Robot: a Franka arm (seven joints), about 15 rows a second.
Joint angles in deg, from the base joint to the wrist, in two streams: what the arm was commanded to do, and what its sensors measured. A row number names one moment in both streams.
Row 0, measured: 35.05 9.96 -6.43 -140.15 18.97 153.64 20.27
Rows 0 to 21, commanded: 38.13 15.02 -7.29 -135.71 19.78 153.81 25.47; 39.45 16.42 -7.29 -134.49 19.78 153.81 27.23; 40.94 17.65 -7.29 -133.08 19.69 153.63 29.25; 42.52 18.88 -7.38 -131.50 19.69 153.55 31.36; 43.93 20.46 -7.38 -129.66 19.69 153.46 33.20; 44.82 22.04 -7.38 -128.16 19.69 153.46 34.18; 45.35 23.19 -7.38 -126.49 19.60 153.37 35.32; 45.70 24.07 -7.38 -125.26 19.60 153.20 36.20; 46.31 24.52 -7.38 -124.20 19.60 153.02 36.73; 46.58 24.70 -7.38 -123.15 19.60 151.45 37.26; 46.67 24.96 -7.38 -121.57 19.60 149.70 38.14; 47.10 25.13 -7.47 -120.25 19.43 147.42 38.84; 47.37 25.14 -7.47 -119.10 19.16 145.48 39.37; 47.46 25.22 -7.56 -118.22 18.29 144.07 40.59; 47.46 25.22 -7.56 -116.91 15.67 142.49 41.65; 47.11 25.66 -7.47 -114.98 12.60 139.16 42.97; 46.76 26.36 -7.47 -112.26 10.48 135.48 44.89; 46.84 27.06 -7.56 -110.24 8.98 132.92 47.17; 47.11 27.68 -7.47 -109.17 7.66 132.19 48.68; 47.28 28.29 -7.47 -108.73 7.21 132.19 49.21; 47.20 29.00 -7.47 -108.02 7.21 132.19 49.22; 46.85 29.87 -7.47 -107.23 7.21 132.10 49.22
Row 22, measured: 46.61 27.12 -7.06 -110.09 8.67 132.85 47.27
